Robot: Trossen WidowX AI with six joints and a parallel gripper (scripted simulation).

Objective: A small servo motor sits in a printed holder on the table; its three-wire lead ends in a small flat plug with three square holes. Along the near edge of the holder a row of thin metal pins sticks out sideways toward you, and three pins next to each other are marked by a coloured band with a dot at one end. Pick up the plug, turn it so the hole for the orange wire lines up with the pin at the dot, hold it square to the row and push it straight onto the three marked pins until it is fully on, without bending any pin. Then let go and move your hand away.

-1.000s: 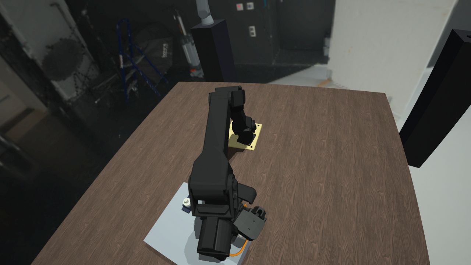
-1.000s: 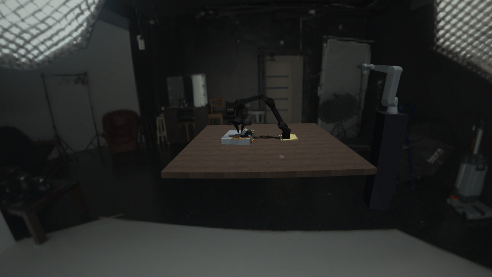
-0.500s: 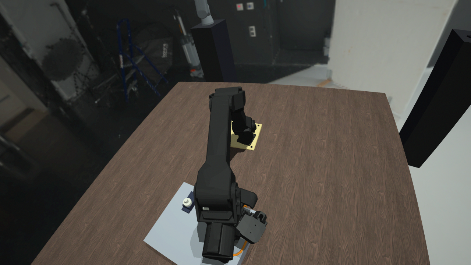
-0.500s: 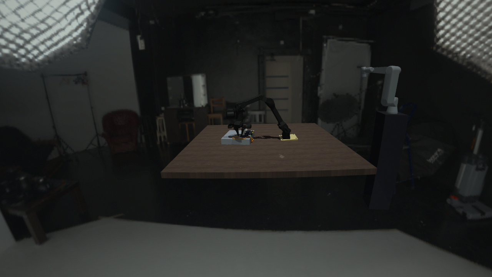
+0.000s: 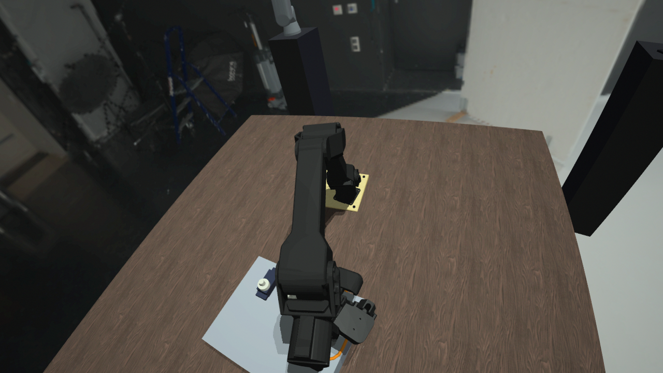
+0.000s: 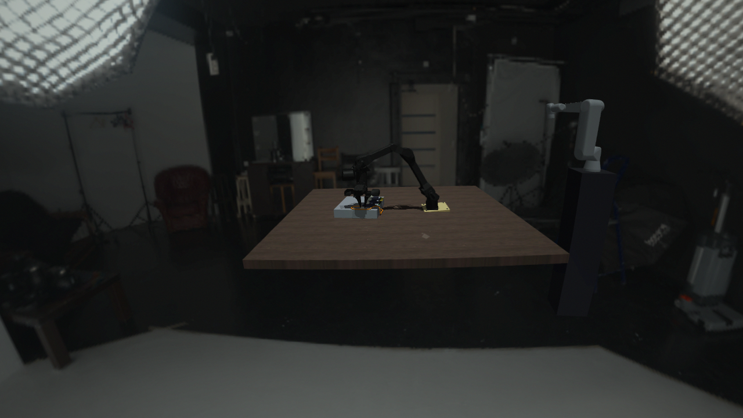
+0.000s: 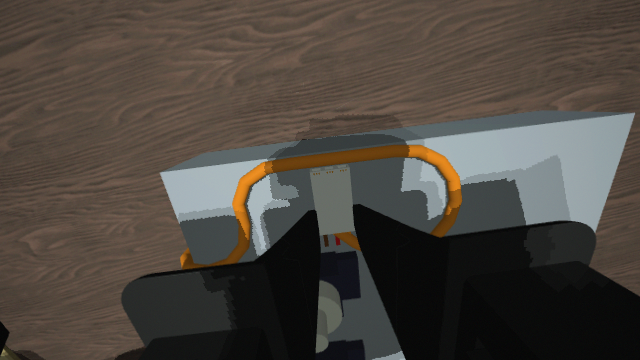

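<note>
Right now my gripper tip is 8 cm short of the grey printed holder, 11 cm to the left of it and 3 cm above it.
</note>
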